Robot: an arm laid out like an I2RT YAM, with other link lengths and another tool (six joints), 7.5 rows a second.
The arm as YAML. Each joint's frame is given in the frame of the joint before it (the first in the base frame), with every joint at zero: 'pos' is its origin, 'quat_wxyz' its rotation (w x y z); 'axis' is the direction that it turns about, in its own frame. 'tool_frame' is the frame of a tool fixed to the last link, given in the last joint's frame.
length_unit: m
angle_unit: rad
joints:
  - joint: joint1
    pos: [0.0, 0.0, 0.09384]
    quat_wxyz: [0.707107, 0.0, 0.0, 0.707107]
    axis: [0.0, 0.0, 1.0]
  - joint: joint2
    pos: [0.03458, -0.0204, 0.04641]
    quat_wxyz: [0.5, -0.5, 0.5, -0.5]
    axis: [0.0, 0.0, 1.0]
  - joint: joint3
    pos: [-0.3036, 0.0, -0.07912]
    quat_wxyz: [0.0, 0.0, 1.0, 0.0]
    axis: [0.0, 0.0, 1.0]
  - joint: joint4
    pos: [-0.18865, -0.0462, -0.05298]
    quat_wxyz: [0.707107, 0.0, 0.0, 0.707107]
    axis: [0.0, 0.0, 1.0]
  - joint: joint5
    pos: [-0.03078, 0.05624, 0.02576]
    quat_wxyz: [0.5, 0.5, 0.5, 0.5]
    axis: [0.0, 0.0, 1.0]
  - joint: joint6
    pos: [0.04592, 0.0, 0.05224]
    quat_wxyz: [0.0, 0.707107, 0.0, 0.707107]
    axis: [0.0, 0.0, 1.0]
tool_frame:
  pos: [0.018, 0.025, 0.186]
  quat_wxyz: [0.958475, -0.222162, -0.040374, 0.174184]
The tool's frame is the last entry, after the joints.
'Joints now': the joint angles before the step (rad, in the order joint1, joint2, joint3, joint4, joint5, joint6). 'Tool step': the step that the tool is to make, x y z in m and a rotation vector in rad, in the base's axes. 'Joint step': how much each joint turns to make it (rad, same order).
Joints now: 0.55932, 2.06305, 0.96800, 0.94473, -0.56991, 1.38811
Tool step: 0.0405, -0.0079, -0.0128, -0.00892, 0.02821, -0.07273
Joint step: -0.03970, 0.06966, 0.09560, -0.04727, 0.03151, 0.01416
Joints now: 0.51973, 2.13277, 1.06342, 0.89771, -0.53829, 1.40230
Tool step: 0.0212, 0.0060, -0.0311, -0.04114, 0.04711, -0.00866
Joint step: -0.00898, 0.08978, 0.09878, -0.07764, 0.00226, -0.01441
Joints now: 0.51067, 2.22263, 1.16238, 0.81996, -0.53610, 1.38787
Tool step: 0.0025, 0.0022, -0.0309, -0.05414, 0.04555, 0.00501
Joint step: 0.00143, 0.04779, 0.03136, -0.06455, 0.00347, -0.02897
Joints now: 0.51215, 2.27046, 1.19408, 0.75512, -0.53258, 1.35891
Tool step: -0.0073, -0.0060, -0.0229, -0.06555, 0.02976, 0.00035
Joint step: 0.00085, -0.00022, -0.02213, -0.05910, 0.01552, -0.04575
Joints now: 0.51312, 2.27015, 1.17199, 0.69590, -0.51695, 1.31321
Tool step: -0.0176, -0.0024, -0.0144, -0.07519, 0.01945, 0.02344
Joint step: 0.01591, -0.03001, -0.02553, -0.08855, 0.01706, -0.06110
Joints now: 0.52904, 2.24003, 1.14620, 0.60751, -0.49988, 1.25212
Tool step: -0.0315, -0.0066, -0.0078, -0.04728, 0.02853, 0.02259
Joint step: 0.02373, -0.06293, -0.10184, -0.02166, 0.01375, -0.02486
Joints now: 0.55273, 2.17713, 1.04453, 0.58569, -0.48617, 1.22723
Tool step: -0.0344, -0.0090, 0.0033, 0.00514, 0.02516, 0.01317
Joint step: 0.02059, -0.07716, -0.14659, 0.06099, -0.00299, 0.02154
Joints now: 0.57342, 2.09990, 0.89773, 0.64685, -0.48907, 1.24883
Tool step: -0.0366, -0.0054, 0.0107, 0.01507, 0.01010, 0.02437
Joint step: 0.03298, -0.08987, -0.13418, 0.05495, -0.00214, 0.02263
